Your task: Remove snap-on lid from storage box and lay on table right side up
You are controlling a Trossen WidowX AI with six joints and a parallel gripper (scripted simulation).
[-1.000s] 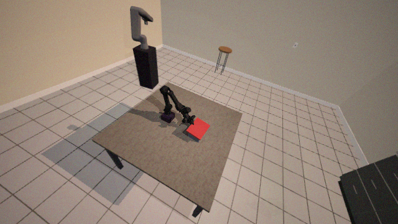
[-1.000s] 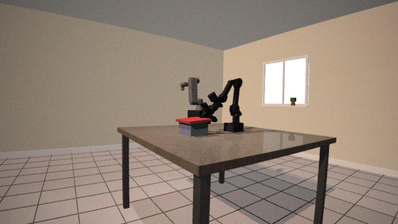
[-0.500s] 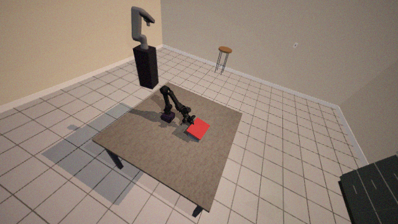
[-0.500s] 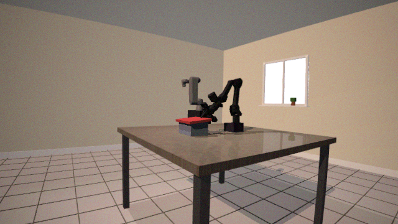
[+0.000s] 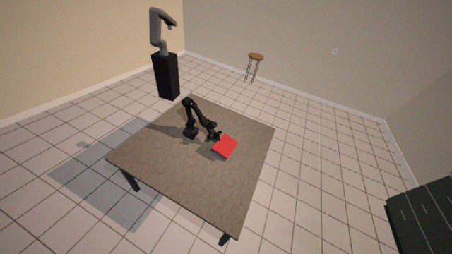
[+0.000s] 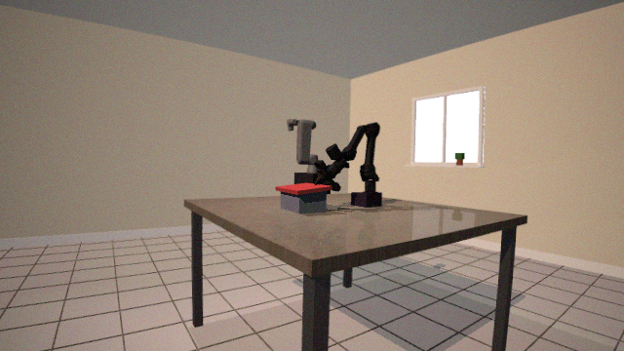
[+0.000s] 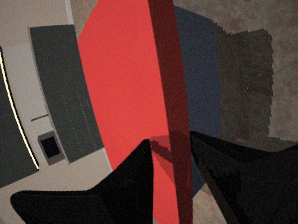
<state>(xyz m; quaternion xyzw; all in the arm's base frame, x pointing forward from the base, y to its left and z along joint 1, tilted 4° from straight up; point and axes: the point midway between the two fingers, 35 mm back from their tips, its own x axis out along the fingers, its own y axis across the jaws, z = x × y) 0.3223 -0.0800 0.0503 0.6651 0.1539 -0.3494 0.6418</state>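
Right now my gripper tip is 8 cm short of the red lid and 2 cm to the left of it. From my gripper tip the other things lie so: grey-blue storage box: 7 cm ahead, 6 cm below, 2 cm to the right.
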